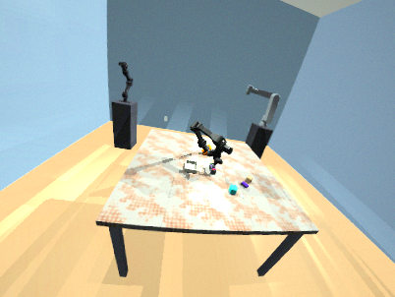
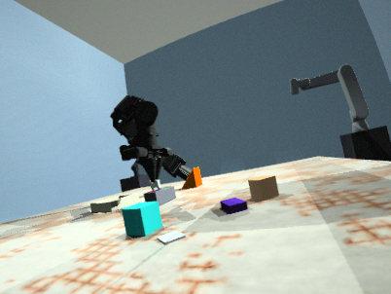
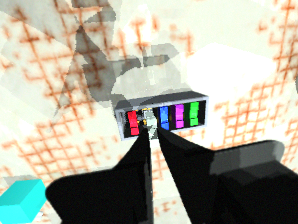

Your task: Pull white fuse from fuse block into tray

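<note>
Now: the tray 190 mm to the right of my gripper tip, 60 mm below it and 10 mm behind it. From my gripper tip the other things lie so: tan box 310 mm to the left, 60 mm ahead, 50 mm below; then purple block 250 mm to the left, 120 mm ahead, 60 mm below; then cyan cube 220 mm ahead, 120 mm to the left, 40 mm below.
</note>
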